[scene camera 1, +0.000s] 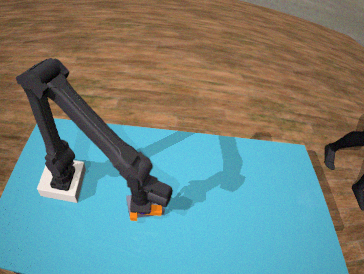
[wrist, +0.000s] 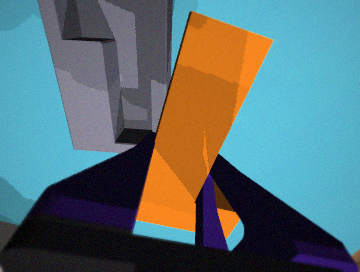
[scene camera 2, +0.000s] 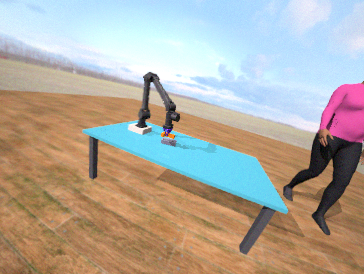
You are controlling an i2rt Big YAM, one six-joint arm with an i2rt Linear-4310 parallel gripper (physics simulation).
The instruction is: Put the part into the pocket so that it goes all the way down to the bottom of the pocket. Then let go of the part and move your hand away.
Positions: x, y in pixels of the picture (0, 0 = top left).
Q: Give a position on an orange L-shaped part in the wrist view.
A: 217, 62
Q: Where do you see a grey pocket block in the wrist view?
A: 113, 71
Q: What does my gripper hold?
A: An orange L-shaped part.
